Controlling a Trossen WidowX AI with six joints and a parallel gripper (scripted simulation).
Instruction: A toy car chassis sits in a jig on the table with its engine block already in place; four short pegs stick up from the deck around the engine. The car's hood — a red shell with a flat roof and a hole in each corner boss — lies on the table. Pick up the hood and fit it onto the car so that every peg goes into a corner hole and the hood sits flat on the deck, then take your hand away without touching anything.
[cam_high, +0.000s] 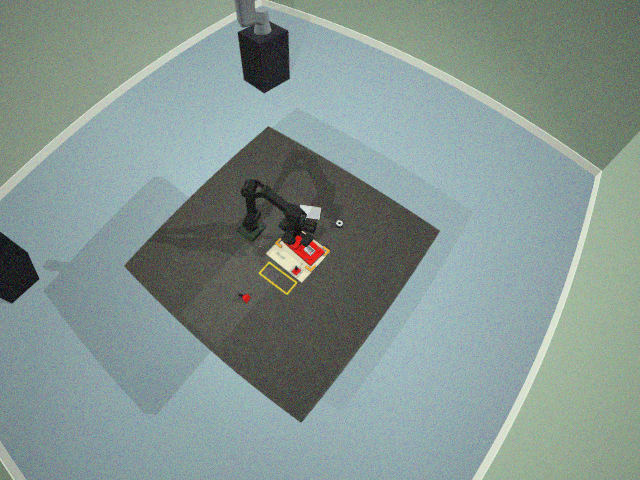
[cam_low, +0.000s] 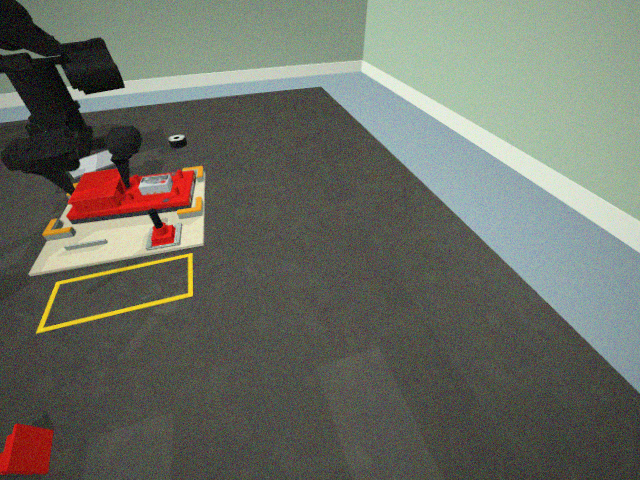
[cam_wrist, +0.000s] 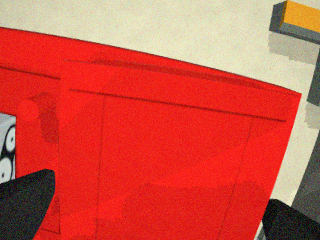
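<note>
Right now the grey engine block is 90 mm ahead of my gripper tip, 10 mm to the left of it and 10 mm below it. Also, from my gripper tip: cream jig plate 60 mm ahead, 20 mm to the right, 20 mm below; stand 120 mm to the right, 120 mm ahead; red hood 10 mm above.
</note>
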